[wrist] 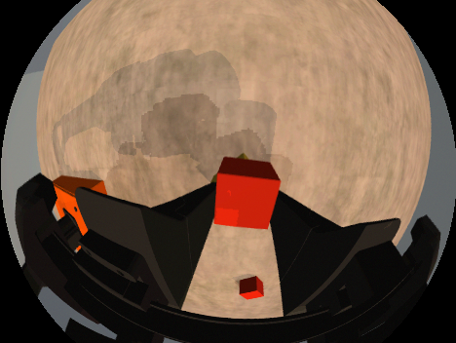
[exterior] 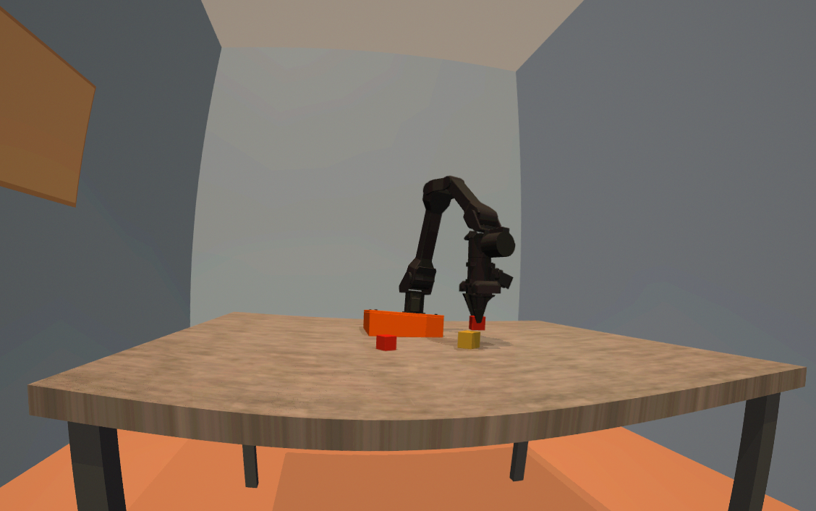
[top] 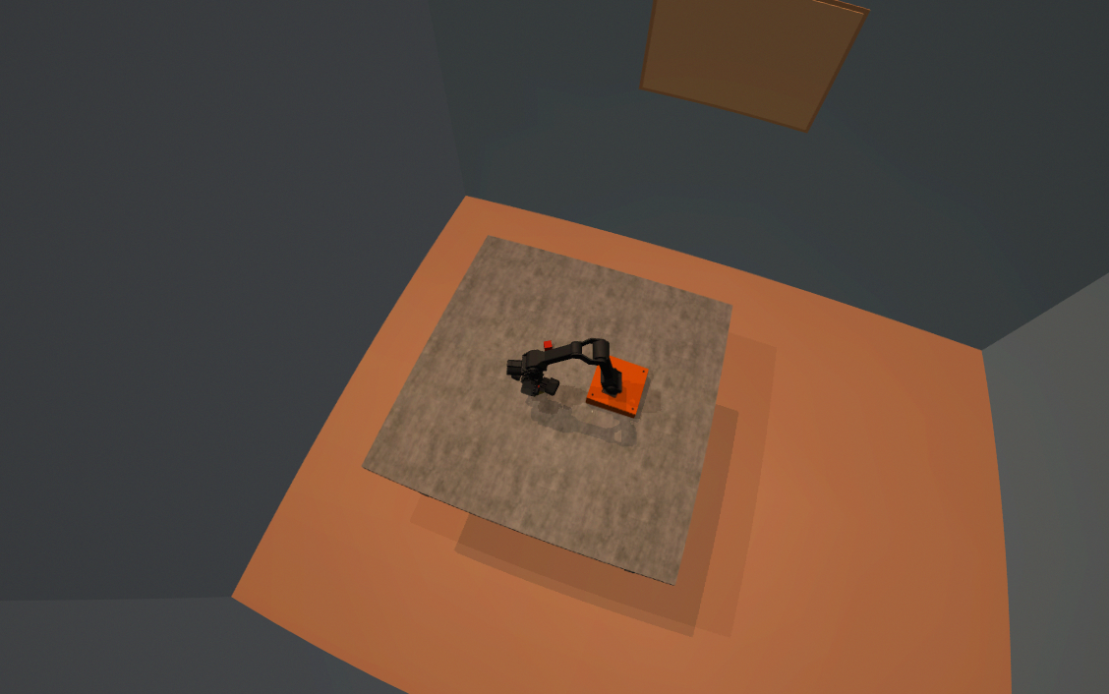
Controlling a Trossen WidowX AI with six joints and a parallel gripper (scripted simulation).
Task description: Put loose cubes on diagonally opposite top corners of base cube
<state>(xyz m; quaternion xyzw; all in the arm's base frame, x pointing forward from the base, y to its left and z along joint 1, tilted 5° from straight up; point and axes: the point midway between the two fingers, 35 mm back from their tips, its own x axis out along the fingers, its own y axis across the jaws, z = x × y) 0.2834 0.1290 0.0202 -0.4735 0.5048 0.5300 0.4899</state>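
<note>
The yellow cube lies 4 cm below my gripper tip and 2 cm to the right of it.
</note>
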